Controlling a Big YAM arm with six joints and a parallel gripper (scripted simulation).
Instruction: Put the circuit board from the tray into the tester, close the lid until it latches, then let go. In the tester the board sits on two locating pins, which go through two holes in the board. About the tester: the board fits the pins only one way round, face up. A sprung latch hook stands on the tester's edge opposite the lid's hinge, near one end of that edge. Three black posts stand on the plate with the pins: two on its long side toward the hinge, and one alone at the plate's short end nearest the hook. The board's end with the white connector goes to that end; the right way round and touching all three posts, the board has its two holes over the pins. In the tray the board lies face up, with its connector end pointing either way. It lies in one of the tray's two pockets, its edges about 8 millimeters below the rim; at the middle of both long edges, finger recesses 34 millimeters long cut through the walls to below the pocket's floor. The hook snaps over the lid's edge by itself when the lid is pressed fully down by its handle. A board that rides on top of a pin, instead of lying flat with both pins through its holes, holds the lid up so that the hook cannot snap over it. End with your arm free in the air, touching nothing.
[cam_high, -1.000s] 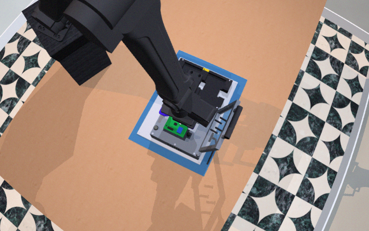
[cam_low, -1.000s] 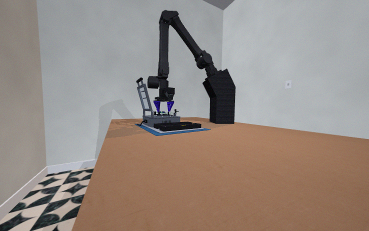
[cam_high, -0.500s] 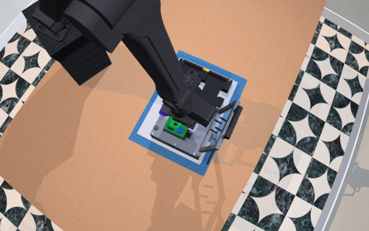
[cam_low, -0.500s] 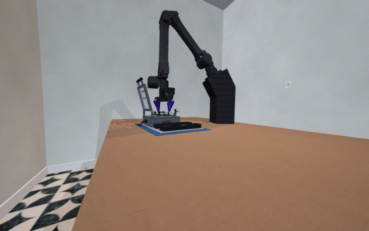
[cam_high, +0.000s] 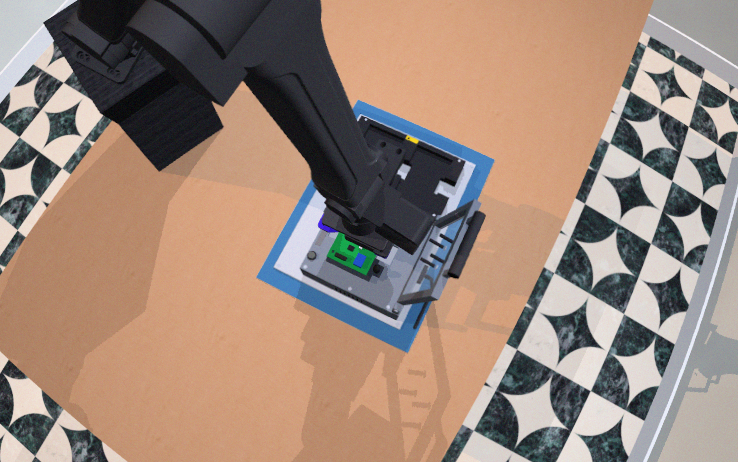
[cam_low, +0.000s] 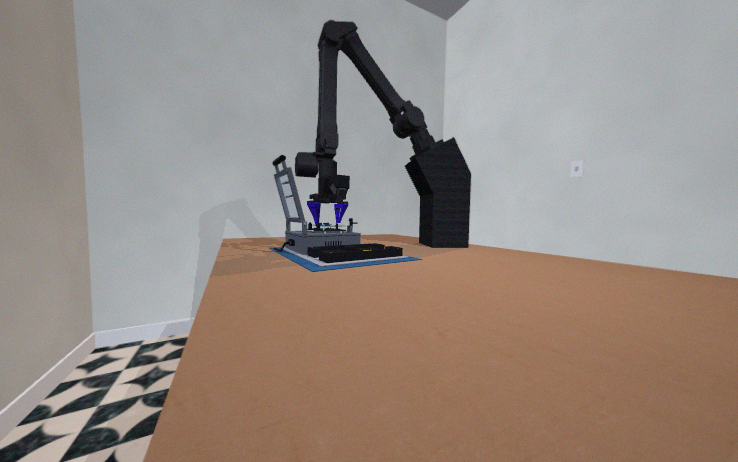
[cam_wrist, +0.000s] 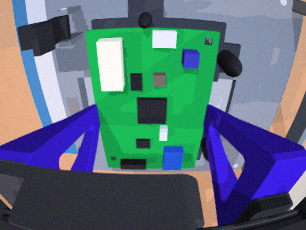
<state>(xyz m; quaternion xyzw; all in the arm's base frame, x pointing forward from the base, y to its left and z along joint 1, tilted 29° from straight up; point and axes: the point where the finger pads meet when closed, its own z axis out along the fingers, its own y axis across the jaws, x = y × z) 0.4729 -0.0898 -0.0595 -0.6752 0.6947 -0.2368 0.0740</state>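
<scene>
Right now the green circuit board is right at my hand. Round my hand: black plate: 1 cm ahead, 2 cm below; then tester: 4 cm ahead, 3 cm to the left, 3 cm above; then dark latch hook: 5 cm behind, 6 cm to the left.
</scene>
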